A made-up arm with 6 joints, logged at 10 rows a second.
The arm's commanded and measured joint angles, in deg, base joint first. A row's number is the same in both.
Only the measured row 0 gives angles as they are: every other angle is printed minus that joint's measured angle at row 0.
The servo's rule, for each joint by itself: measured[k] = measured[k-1] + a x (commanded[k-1-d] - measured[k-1]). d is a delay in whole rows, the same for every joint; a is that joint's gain. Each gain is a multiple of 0.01, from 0.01 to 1. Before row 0 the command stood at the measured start. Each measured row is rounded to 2 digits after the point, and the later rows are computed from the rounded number. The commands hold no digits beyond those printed.
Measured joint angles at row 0:
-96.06 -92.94 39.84 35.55 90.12 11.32
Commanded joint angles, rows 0 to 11:
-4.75 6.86 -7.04 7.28 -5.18 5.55
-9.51 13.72 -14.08 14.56 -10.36 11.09
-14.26 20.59 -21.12 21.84 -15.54 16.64
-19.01 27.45 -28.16 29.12 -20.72 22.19
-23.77 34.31 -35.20 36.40 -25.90 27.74
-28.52 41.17 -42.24 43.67 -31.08 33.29
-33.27 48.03 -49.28 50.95 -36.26 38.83
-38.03 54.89 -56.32 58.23 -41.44 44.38
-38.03 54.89 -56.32 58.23 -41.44 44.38
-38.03 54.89 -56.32 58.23 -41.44 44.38
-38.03 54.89 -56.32 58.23 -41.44 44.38
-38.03 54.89 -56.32 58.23 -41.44 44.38
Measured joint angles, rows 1 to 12:
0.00 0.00 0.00 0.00 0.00 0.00
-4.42 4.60 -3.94 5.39 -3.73 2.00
-9.15 10.71 -9.62 12.18 -8.50 5.27
-13.90 17.33 -16.06 19.33 -13.57 9.36
-18.65 24.11 -22.84 26.57 -18.72 13.98
-23.41 30.94 -29.76 33.84 -23.89 18.93
-28.16 37.79 -36.75 41.11 -29.07 24.10
-32.91 44.65 -43.77 48.39 -34.25 29.40
-37.67 51.51 -50.80 55.67 -39.43 34.79
-38.00 53.77 -53.89 57.56 -40.88 38.24
-38.03 54.52 -55.25 58.06 -41.28 40.45
-38.03 54.77 -55.85 58.19 -41.40 41.86
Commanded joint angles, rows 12 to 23:
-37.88 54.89 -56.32 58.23 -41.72 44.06
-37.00 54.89 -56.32 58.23 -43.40 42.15
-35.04 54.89 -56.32 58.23 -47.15 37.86
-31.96 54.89 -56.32 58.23 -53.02 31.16
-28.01 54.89 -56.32 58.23 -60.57 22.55
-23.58 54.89 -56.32 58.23 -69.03 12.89
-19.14 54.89 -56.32 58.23 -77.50 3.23
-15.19 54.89 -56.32 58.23 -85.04 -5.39
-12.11 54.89 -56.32 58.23 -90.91 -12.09
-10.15 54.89 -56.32 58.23 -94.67 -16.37
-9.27 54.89 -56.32 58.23 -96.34 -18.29
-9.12 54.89 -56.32 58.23 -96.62 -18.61
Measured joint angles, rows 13 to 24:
-38.03 54.85 -56.11 58.22 -41.43 42.77
-37.89 54.88 -56.23 58.23 -41.64 43.23
-37.06 54.89 -56.28 58.23 -42.91 42.84
-35.18 54.89 -56.30 58.23 -45.96 41.05
-32.19 54.89 -56.31 58.23 -51.04 37.49
-28.30 54.89 -56.32 58.23 -57.90 32.11
-23.91 54.89 -56.32 58.23 -65.91 25.19
-19.47 54.89 -56.32 58.23 -74.25 17.28
-15.49 54.89 -56.32 58.23 -82.02 9.12
-12.35 54.89 -56.32 58.23 -88.42 1.48
-10.30 54.89 -56.32 58.23 -92.92 -4.95
-9.34 54.89 -56.32 58.23 -95.38 -9.75

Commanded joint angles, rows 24 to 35:
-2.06 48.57 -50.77 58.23 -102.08 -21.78
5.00 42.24 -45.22 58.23 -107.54 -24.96
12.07 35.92 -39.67 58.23 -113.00 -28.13
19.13 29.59 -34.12 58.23 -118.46 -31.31
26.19 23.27 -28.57 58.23 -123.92 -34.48
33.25 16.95 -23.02 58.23 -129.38 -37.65
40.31 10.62 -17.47 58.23 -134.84 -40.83
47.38 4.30 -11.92 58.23 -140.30 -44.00
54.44 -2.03 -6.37 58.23 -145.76 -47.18
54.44 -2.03 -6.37 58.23 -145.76 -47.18
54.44 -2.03 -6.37 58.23 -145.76 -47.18
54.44 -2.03 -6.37 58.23 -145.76 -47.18
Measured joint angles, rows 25 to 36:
-9.14 54.89 -56.32 58.23 -96.27 -12.94
-2.56 50.66 -53.21 58.23 -100.45 -16.12
4.47 45.02 -48.74 58.23 -105.55 -19.30
11.54 38.92 -43.66 58.23 -110.91 -22.48
18.60 32.67 -38.32 58.23 -116.35 -25.66
25.66 26.37 -32.86 58.23 -121.80 -28.84
32.72 20.06 -27.35 58.23 -127.26 -32.01
39.78 13.74 -21.82 58.23 -132.72 -35.19
46.85 7.42 -16.28 58.23 -138.18 -38.36
53.91 1.09 -10.73 58.23 -143.64 -41.54
54.40 -1.00 -8.29 58.23 -145.17 -43.57
54.44 -1.69 -7.21 58.23 -145.59 -44.87

